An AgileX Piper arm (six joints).
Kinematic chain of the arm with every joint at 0, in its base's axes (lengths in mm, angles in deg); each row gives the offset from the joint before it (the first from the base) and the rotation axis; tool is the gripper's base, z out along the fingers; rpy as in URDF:
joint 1: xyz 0 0 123 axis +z
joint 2: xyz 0 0 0 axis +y
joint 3: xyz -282.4 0 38.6 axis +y
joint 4: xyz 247.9 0 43.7 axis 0.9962 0 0.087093
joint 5: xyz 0 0 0 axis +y
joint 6: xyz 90.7 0 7.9 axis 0.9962 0 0.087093
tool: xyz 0 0 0 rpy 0 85 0
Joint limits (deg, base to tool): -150..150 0..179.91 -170..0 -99.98..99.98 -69.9..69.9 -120..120
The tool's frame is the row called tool.
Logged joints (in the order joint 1, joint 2, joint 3, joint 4, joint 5, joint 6), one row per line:
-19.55 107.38 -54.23 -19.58 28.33 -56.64
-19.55 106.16 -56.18 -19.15 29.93 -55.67
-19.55 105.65 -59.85 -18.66 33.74 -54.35
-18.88 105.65 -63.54 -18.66 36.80 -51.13
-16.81 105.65 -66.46 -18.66 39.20 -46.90
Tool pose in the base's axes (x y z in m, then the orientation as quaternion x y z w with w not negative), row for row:
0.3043 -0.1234 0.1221 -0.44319 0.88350 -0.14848 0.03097
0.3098 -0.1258 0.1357 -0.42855 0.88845 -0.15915 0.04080
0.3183 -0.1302 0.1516 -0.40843 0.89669 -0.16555 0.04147
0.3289 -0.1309 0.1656 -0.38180 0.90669 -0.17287 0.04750
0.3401 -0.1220 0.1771 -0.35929 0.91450 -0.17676 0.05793
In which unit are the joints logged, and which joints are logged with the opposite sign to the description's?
The joints are logged in degrees. Opposite sign: none.
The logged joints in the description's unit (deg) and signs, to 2 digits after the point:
-19.55 107.38 -54.23 -19.58 28.33 -56.64
-19.55 106.16 -56.18 -19.15 29.93 -55.67
-19.55 105.65 -59.85 -18.66 33.74 -54.35
-18.88 105.65 -63.54 -18.66 36.80 -51.13
-16.81 105.65 -66.46 -18.66 39.20 -46.90

